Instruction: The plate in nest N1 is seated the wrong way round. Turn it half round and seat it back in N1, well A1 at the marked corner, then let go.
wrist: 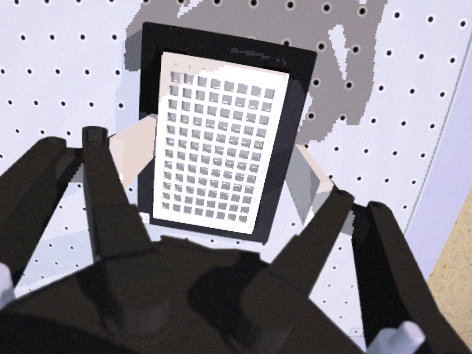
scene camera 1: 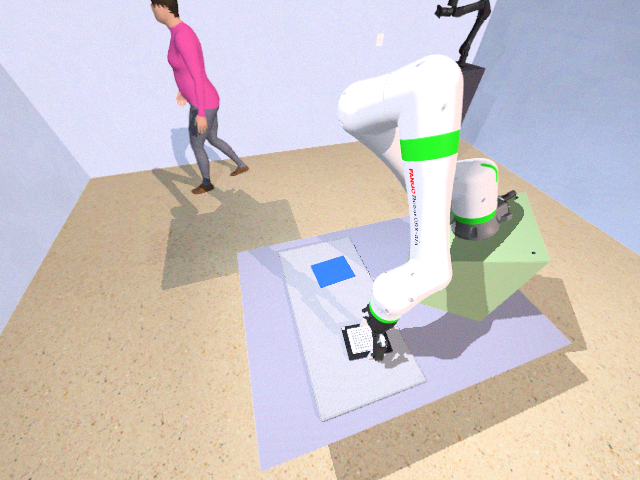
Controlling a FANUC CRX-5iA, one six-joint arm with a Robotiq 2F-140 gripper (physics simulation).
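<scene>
The white well plate (scene camera 1: 359, 339) (wrist: 215, 145) lies inside the black frame of nest N1 (scene camera 1: 360, 355) (wrist: 150, 80) on the pale perforated board. A small white tag (wrist: 144, 218) sits at the near left corner of the nest in the wrist view; its text is hardly readable. My gripper (scene camera 1: 373, 338) (wrist: 225, 148) is open and empty. Its two pale finger pads stand either side of the plate's long sides, with gaps to the plate hard to judge. Which corner of the plate holds well A1 cannot be told. In the scene view the gripper hides the plate's right part.
A blue rectangle (scene camera 1: 332, 271) lies on the far part of the board (scene camera 1: 369, 390). The green robot pedestal (scene camera 1: 509, 279) stands to the right. A person in pink (scene camera 1: 193, 67) is at the back left, and a dark arm (scene camera 1: 473, 31) stands behind the robot.
</scene>
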